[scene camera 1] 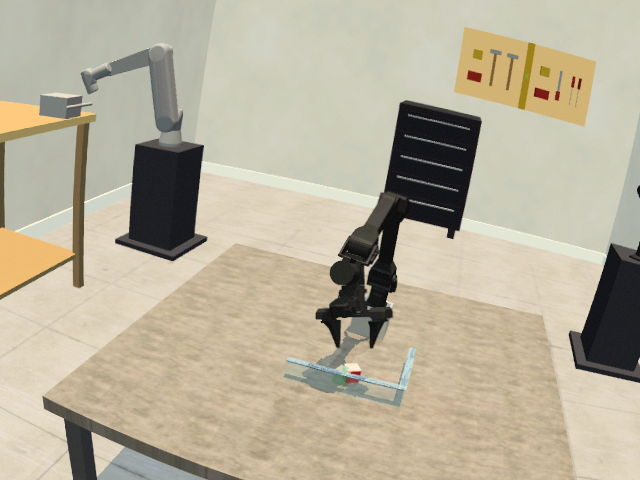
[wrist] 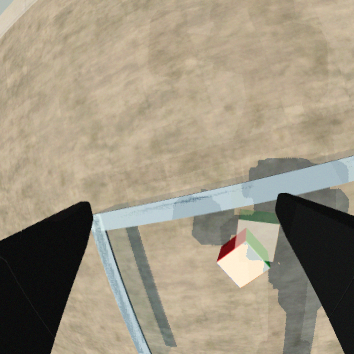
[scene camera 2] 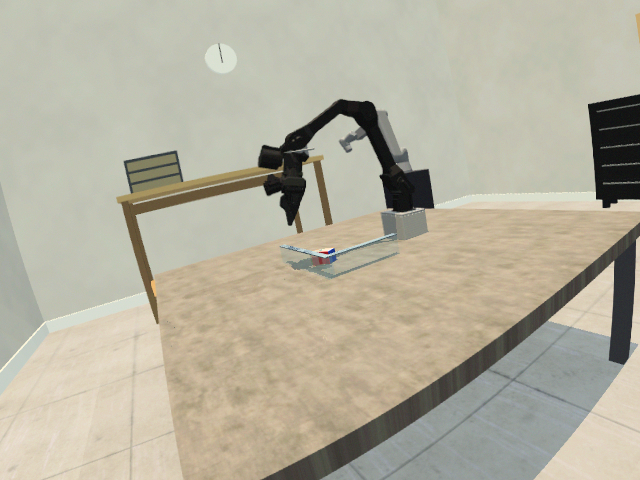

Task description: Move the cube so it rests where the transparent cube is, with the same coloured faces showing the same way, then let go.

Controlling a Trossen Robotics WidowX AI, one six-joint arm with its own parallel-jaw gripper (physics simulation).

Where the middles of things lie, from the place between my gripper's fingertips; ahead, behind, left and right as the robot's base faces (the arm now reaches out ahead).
The transparent cube (wrist: 259,229) lies 70 mm behind my hand, 20 mm to the right of it and 130 mm below it. The rest, counted from my hand: L-shaped glassy rail (scene camera 1: 348,384): 130 mm behind, 10 mm to the right, 120 mm below.
